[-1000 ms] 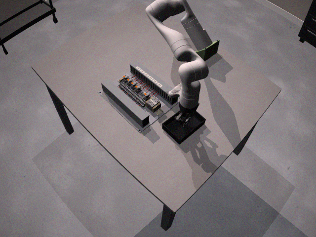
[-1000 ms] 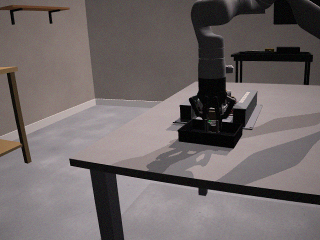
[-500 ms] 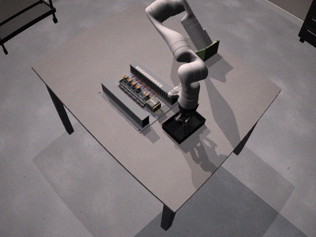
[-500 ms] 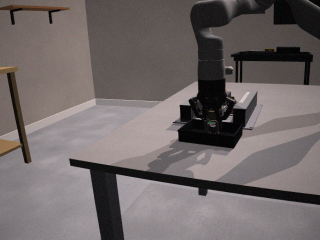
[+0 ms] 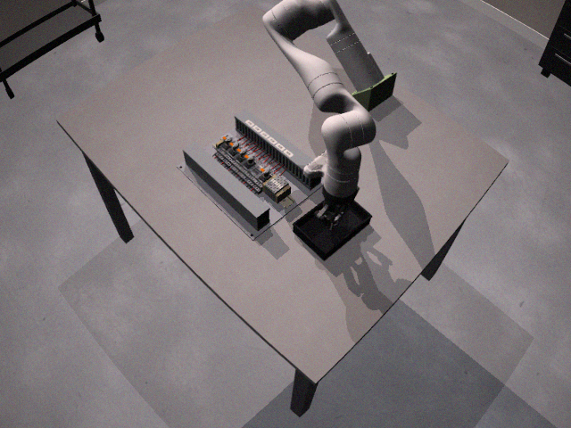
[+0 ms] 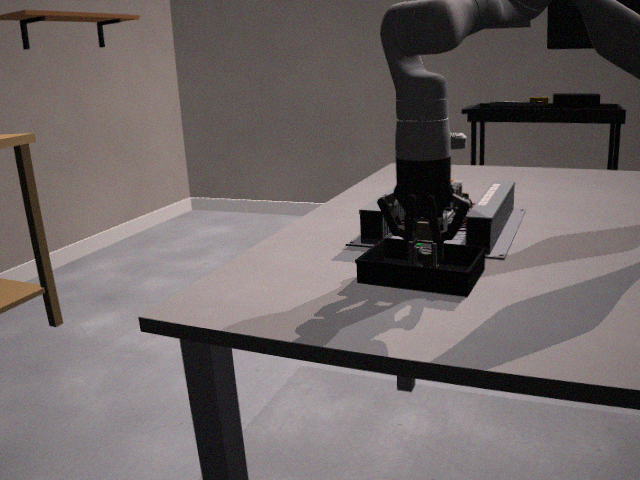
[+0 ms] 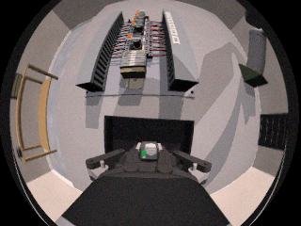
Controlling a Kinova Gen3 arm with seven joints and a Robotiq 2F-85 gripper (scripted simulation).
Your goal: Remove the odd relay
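Right now my hand is 2 cm above the black parts tray.
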